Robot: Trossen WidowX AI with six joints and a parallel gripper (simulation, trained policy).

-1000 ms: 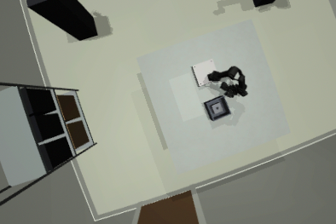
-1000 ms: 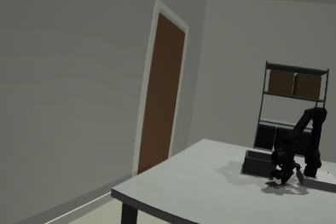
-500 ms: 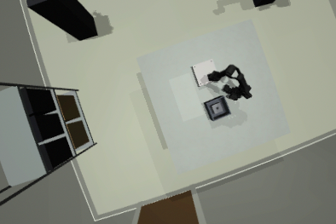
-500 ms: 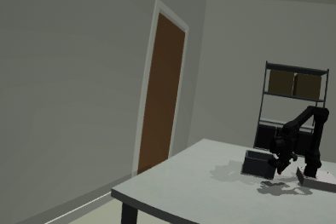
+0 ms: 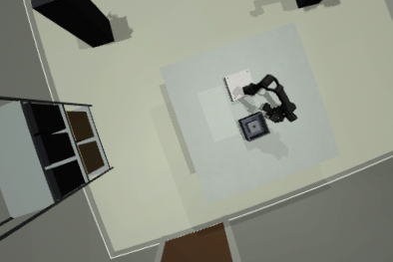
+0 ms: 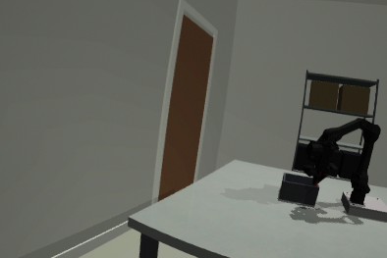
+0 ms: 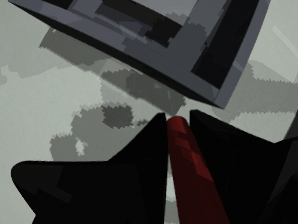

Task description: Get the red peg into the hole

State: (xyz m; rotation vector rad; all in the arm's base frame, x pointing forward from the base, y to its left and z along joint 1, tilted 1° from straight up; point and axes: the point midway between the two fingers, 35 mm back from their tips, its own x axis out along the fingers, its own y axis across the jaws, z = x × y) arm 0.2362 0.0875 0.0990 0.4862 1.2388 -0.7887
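Now: gripper tip 80 mm short of the dark box, 110 mm to the left of it and 90 mm above it. From my gripper tip the other things lie so: red peg (10 mm behind, 10 mm to the left, 30 mm above).
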